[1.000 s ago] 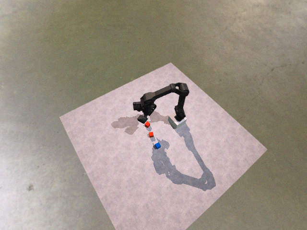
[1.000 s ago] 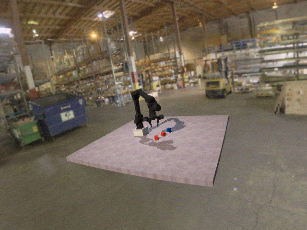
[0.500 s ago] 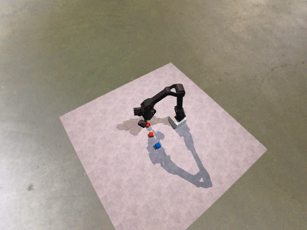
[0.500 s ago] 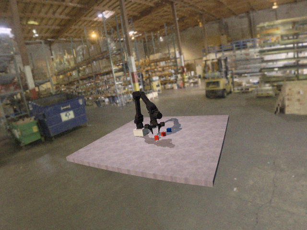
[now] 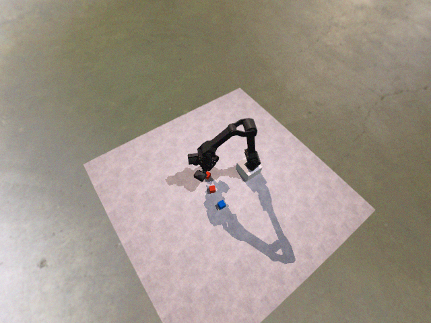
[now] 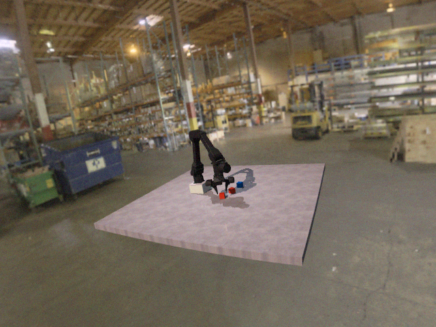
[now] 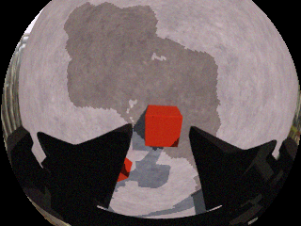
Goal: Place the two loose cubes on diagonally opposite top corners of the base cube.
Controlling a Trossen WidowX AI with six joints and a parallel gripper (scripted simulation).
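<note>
Right now the blue cube is 200 mm to the left of my gripper tip, 60 mm ahead of it and 20 mm below it.
</note>
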